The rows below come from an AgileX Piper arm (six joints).
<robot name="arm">
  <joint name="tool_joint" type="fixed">
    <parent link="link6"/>
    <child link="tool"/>
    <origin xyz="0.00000 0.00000 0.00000" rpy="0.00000 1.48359 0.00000"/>
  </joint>
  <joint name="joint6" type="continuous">
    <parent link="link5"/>
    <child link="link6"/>
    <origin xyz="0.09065 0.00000 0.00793"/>
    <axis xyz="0.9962 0 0.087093"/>
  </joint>
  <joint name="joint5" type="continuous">
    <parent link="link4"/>
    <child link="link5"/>
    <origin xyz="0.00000 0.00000 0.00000"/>
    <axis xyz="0 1 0"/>
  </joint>
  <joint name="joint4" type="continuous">
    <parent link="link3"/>
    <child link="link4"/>
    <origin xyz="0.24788 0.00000 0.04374"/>
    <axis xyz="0.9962 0 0.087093"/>
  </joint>
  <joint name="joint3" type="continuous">
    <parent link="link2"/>
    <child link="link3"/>
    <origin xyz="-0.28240 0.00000 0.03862"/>
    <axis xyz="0 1 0"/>
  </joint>
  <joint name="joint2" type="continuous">
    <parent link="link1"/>
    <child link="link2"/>
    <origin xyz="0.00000 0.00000 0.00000"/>
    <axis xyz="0 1 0"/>
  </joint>
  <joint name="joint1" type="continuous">
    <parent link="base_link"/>
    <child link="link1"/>
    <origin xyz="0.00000 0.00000 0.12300"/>
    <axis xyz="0 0 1"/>
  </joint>
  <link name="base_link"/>
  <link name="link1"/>
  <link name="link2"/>
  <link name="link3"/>
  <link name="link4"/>
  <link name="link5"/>
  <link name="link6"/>
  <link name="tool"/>
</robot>
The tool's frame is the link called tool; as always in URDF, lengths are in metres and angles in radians. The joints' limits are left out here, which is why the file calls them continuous.
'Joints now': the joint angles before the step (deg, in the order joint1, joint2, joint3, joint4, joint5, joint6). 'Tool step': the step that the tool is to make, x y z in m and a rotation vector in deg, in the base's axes. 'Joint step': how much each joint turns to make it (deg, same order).
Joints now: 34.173 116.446 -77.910 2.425 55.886 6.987
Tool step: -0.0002 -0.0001 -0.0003 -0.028 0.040 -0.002
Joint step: 0.005 0.003 0.072 0.000 -0.027 0.006
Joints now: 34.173 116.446 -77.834 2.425 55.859 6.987
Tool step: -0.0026 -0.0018 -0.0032 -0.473 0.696 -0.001
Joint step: -0.004 -0.009 0.848 -0.001 0.003 -0.003
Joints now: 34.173 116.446 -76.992 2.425 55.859 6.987
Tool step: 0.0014 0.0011 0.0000 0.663 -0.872 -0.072
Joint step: 0.005 0.007 -0.010 0.104 -1.092 -0.021
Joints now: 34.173 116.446 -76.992 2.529 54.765 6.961
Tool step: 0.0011 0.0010 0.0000 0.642 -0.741 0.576
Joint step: 0.001 -0.003 0.016 0.189 -0.961 -0.719
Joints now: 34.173 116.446 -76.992 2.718 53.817 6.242
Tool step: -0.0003 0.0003 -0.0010 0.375 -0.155 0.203
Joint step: 0.008 -0.003 0.276 0.308 -0.596 -0.395
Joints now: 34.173 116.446 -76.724 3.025 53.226 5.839
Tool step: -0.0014 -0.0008 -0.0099 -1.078 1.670 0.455
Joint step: 0.006 1.282 0.356 0.054 0.370 -0.465
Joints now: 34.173 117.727 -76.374 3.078 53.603 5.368
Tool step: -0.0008 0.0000 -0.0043 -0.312 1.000 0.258
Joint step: -0.004 0.621 0.054 0.359 0.349 -0.462
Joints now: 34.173 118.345 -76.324 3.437 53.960 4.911
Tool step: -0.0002 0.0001 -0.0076 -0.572 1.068 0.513
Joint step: 0.002 1.144 0.006 0.136 0.084 -0.590
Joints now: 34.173 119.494 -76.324 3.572 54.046 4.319
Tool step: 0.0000 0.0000 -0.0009 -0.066 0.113 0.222
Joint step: 0.000 0.138 -0.004 0.000 0.008 -0.222
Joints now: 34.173 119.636 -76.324 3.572 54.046 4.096
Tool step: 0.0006 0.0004 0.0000 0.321 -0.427 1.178
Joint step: 0.003 -0.008 0.007 0.001 -0.473 -1.201
